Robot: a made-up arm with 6 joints.
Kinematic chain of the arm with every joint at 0, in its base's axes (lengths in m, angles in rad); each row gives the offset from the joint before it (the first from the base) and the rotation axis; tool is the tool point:
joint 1: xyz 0 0 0.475 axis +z
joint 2: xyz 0 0 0 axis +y
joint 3: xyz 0 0 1.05 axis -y
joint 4: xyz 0 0 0 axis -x
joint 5: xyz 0.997 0 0 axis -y
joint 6: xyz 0 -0.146 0 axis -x
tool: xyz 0 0 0
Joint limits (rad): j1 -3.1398..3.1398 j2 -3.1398..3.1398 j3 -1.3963..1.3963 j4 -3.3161..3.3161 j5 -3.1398..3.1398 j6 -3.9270..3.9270
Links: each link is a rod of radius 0.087 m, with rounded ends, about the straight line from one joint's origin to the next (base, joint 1, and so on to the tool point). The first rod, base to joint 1, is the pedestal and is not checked.
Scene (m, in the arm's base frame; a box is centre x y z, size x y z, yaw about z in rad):
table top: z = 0
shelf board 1: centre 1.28 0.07 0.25 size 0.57 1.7 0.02 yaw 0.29
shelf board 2: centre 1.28 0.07 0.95 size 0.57 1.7 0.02 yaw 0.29
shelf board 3: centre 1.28 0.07 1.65 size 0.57 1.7 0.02 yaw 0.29
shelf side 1: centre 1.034 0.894 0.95 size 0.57 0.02 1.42 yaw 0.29
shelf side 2: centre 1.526 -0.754 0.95 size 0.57 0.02 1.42 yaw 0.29
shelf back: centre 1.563 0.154 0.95 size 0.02 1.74 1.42 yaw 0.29
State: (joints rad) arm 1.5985 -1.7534 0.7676 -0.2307 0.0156 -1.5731
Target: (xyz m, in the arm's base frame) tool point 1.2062 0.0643 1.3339
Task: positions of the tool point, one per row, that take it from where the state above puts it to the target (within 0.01 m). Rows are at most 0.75 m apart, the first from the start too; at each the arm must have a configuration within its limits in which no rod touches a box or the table.
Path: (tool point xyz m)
1: -0.1998 -1.4992 1.4278
2: -0.3540 -0.9849 1.7917
3: -0.2315 -0.4659 1.9464
4: 0.0886 -0.1084 1.8930
5: 0.4534 0.0086 1.6678
6: 0.7072 -0.0846 1.3339
7: 0.9581 -0.0221 1.3646
8: 1.2062 0.0642 1.3340

